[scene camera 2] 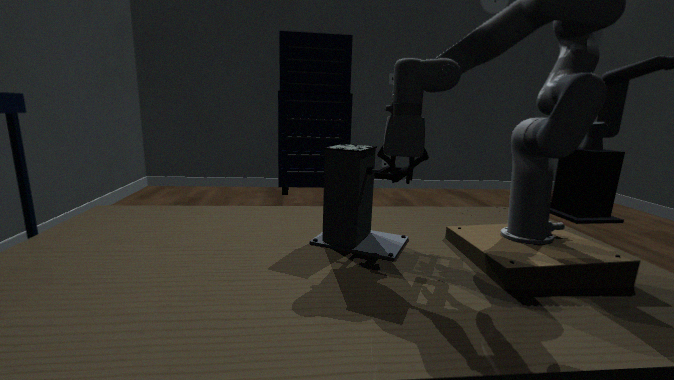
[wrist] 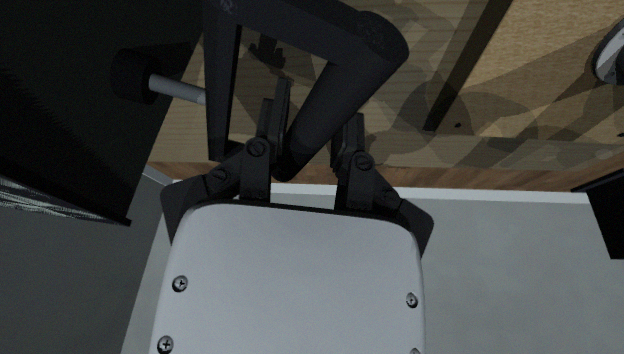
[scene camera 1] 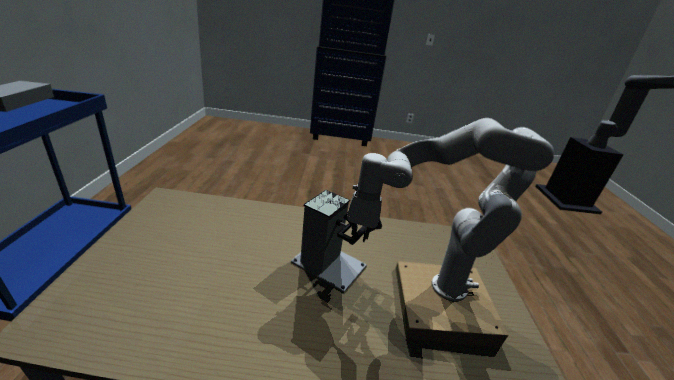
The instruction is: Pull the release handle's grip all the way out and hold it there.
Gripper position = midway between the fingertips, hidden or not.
In view: the gripper (scene camera 2: 400,182).
The gripper shows as well in the wrist view (wrist: 314,99) and in scene camera 1 (scene camera 1: 359,238).
